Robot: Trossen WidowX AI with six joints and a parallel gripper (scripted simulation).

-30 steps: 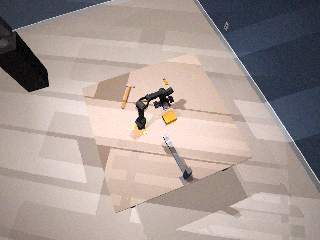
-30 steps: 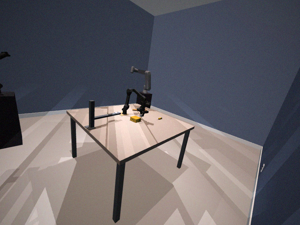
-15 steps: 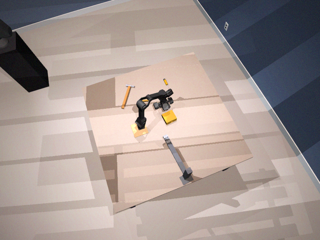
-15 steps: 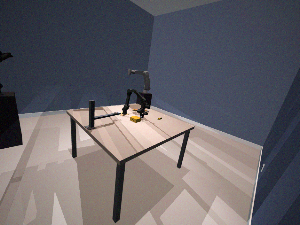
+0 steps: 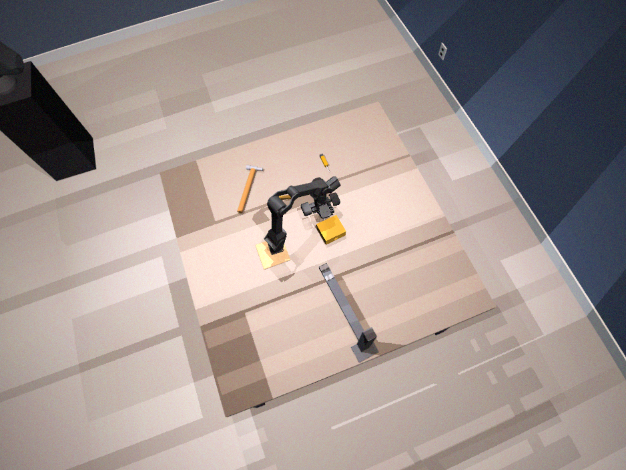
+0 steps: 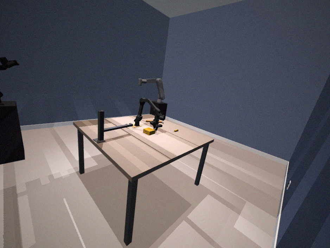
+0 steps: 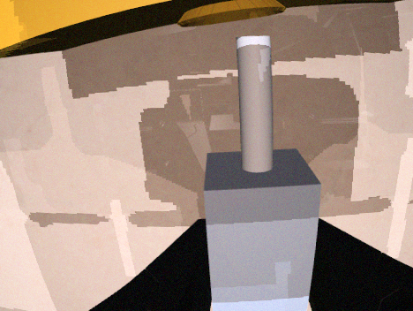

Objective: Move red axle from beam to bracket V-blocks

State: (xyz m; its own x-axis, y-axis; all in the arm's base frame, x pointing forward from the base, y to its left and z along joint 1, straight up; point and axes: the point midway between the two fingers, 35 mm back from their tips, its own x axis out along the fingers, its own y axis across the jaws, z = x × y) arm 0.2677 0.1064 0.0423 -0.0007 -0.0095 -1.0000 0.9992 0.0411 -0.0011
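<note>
Now: gripper tip 10 mm short of the yellow bracket, 110 mm to the left of it and 10 mm below it. From my gripper tip the other things lie so: screwdriver: 120 mm ahead, 280 mm to the left, 10 mm below; then orange stick: 150 mm behind, 150 mm to the left, 10 mm below.
</note>
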